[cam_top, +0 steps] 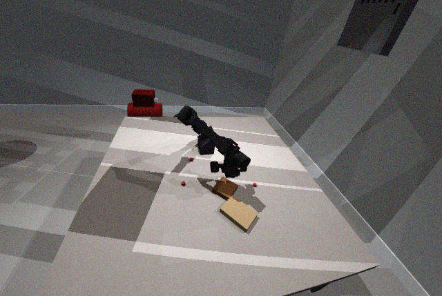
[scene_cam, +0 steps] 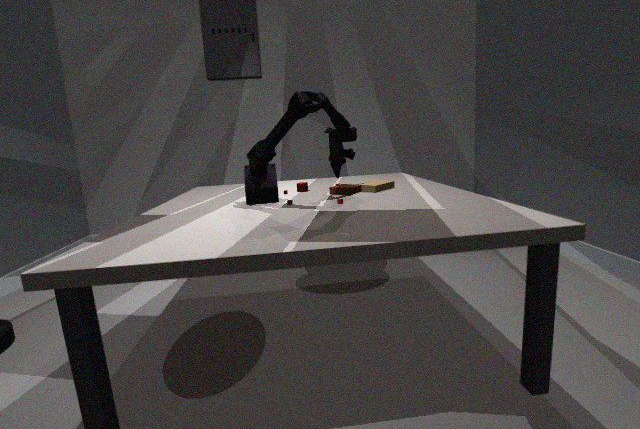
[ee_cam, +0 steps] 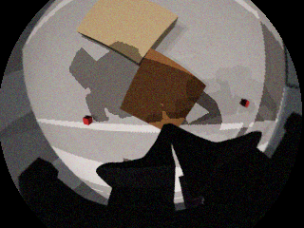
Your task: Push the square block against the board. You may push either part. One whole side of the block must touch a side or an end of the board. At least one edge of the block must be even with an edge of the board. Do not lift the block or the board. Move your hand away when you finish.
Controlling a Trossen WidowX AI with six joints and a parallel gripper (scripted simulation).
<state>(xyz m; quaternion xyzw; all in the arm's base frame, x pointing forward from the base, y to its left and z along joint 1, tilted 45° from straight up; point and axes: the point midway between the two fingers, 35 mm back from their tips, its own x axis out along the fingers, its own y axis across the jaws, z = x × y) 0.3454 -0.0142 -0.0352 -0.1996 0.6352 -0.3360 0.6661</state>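
The square block lies 3 cm ahead of my gripper tip, 1 cm to the right of it and 5 cm below it. The rest, counted from my gripper tip: board: 18 cm ahead, 5 cm below; then red cube: 14 cm behind, 15 cm to the left, 5 cm below.
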